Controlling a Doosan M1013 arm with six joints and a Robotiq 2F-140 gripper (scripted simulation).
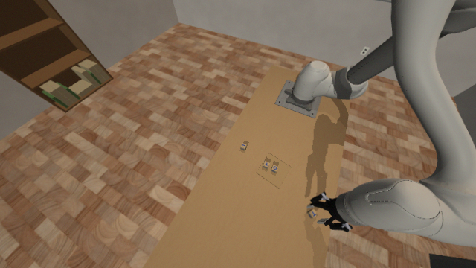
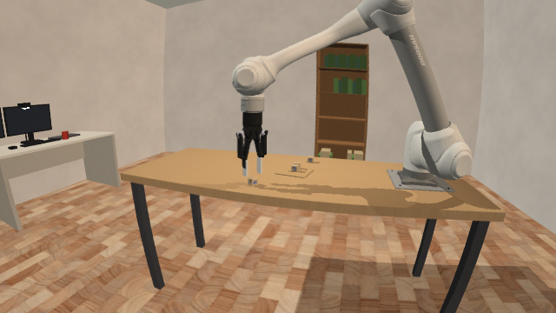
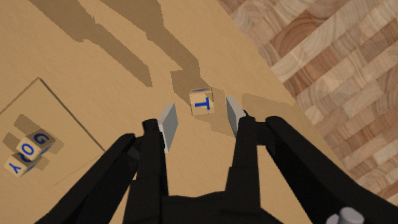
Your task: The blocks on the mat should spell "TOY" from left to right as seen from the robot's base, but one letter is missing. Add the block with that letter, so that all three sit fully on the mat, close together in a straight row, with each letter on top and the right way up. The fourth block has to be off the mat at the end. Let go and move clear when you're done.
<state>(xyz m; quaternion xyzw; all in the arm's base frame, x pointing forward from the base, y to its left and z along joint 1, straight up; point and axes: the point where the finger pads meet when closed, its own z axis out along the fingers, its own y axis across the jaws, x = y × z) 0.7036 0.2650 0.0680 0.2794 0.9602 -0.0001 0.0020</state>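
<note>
The T block is 60 mm below my hand. Also, from my hand: O block (230 mm to the right, 110 mm behind, 50 mm below); then thin mat (230 mm to the right, 110 mm behind, 70 mm below); then Y block (280 mm to the right, 110 mm behind, 50 mm below).
</note>
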